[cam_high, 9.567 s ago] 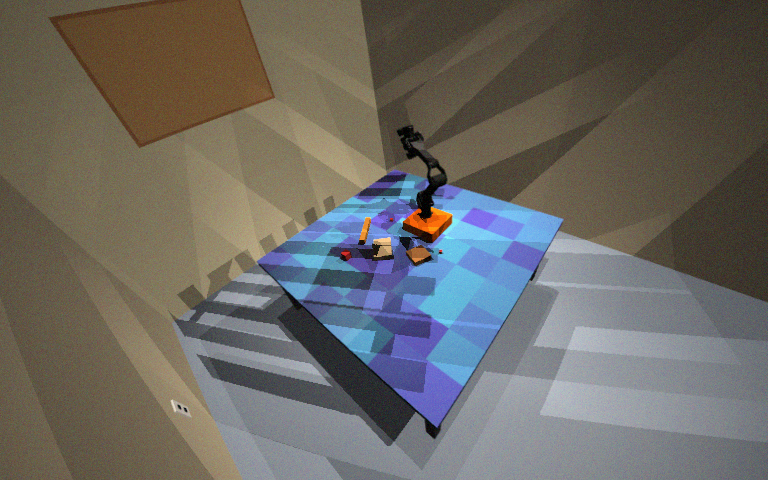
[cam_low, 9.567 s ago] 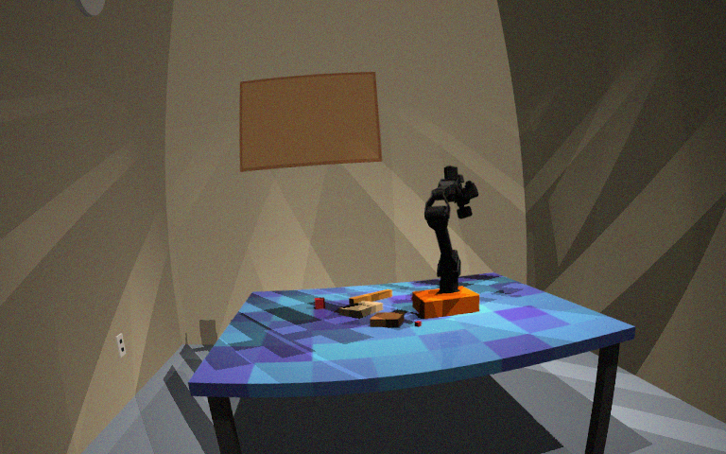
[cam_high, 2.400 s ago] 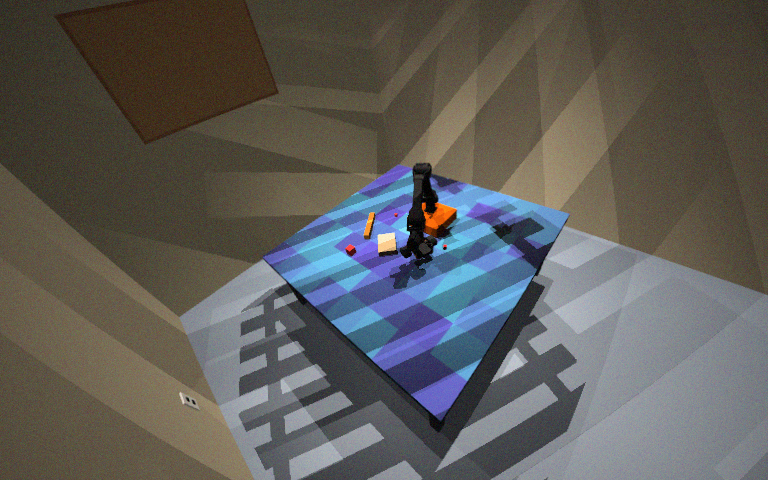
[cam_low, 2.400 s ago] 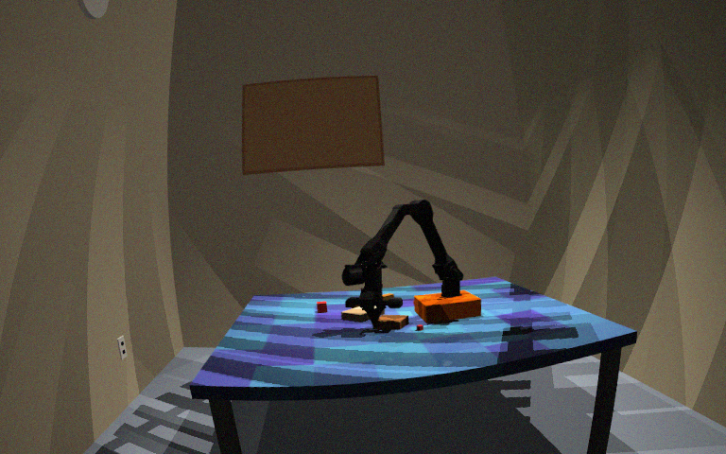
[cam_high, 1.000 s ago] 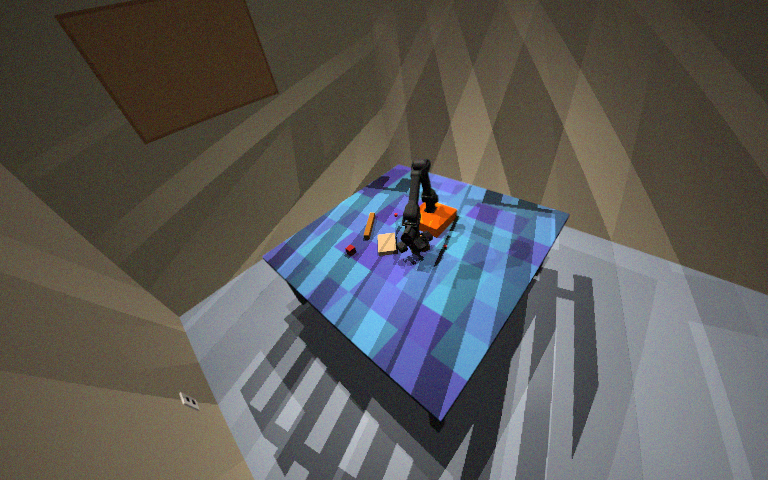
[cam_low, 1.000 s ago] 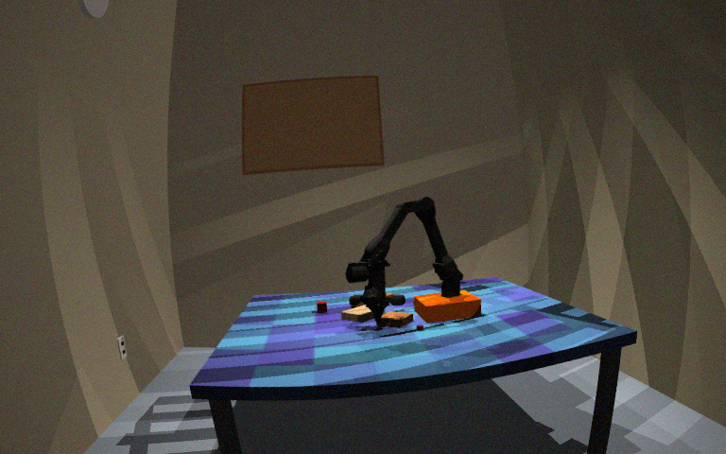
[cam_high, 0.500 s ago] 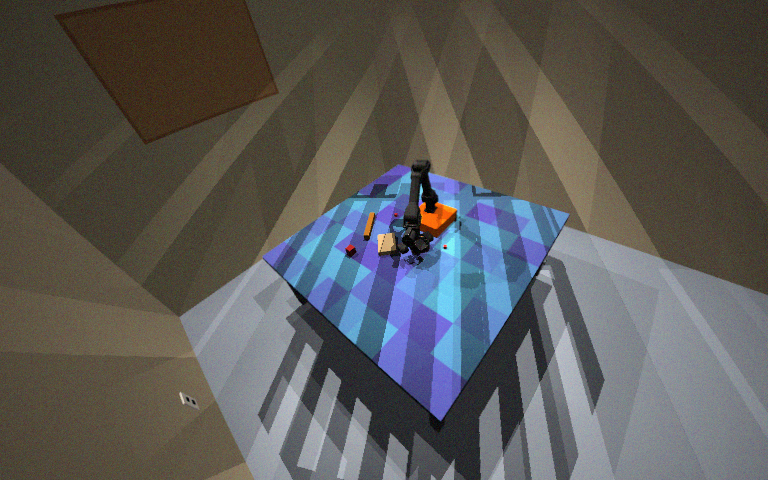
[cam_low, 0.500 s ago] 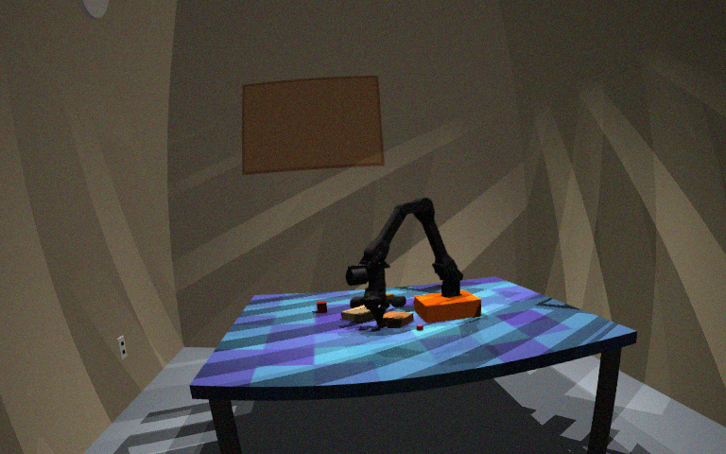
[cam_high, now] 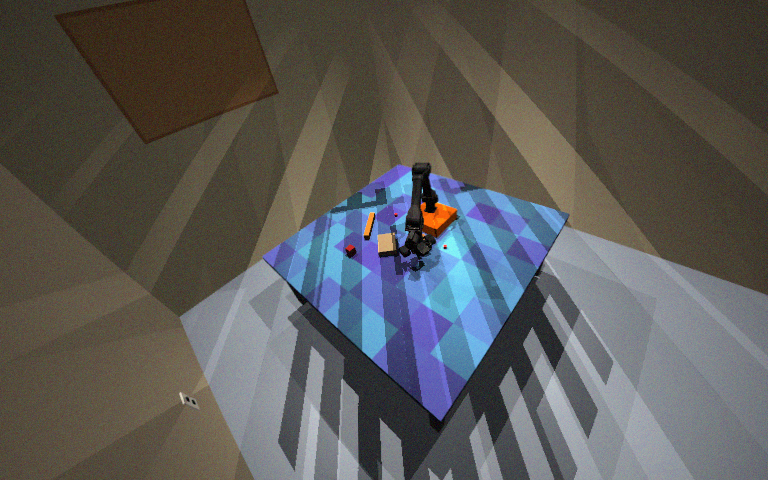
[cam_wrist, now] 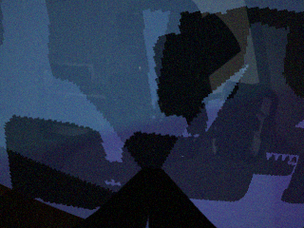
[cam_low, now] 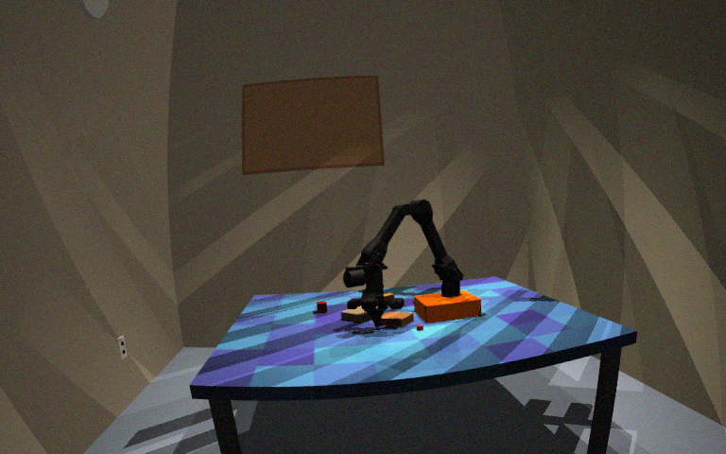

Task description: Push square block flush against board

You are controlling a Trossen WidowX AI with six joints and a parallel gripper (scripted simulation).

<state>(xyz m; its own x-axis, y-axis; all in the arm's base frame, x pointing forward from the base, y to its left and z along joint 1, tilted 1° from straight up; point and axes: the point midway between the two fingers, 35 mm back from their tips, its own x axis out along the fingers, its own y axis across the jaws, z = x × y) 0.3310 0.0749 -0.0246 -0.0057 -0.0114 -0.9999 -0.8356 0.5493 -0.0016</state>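
Now: the brown square block 8 cm behind my gripper tip, 4 cm to the right of it and 1 cm above it. Round my gripper tip: long narrow orange board: 39 cm to the right, 11 cm behind, 1 cm above; pale tan flat slab: 20 cm to the right, 1 cm behind, 1 cm above; small red cube: 36 cm to the right, 12 cm ahead, 2 cm above.
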